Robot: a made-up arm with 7 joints.
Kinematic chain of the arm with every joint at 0, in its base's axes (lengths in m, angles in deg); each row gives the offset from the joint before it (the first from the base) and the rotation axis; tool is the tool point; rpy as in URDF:
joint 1: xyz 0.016 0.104 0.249 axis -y
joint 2: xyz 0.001 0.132 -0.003 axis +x
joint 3: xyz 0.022 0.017 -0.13 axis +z
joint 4: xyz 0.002 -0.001 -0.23 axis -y
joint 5: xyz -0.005 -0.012 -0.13 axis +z
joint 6: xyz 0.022 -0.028 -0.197 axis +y
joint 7: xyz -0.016 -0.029 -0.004 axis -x
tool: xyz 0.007 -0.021 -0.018 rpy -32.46 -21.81 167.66
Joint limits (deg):
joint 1: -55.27..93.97
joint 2: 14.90..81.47
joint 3: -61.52..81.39
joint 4: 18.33..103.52
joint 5: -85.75..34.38
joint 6: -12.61..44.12
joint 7: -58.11..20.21
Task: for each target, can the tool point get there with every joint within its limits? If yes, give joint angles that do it. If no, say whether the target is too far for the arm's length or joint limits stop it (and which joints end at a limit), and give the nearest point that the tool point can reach.
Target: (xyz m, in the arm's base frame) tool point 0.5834 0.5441 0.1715
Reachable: yes | joints 48.59 23.72 23.88 67.55 -65.39 12.30 -10.93
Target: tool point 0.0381 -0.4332 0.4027
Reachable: no: joint limits stop it (at a limit: joint 1, joint 2, joint 3, joint 4, joint 5, joint 6) | nearest point 0.3075 -0.0027 0.3980 | short by 0.508 m
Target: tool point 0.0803 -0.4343 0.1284
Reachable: no: joint limits stop it (at a limit: joint 2, joint 3, joint 4, joint 6) | nearest point 0.1715 -0.0049 -0.0426 | short by 0.471 m
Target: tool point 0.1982 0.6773 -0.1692
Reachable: yes | joints -13.99 66.34 -17.84 65.06 -39.16 6.79 8.92
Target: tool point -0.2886 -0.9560 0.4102
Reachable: no: too far | nearest point -0.1986 -0.0090 -0.0287 | short by 1.048 m
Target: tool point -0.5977 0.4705 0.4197
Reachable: no: joint limits stop it (at a limit: joint 1, joint 2, joint 3, joint 6) | nearest point -0.2979 0.5276 0.3614 | short by 0.311 m
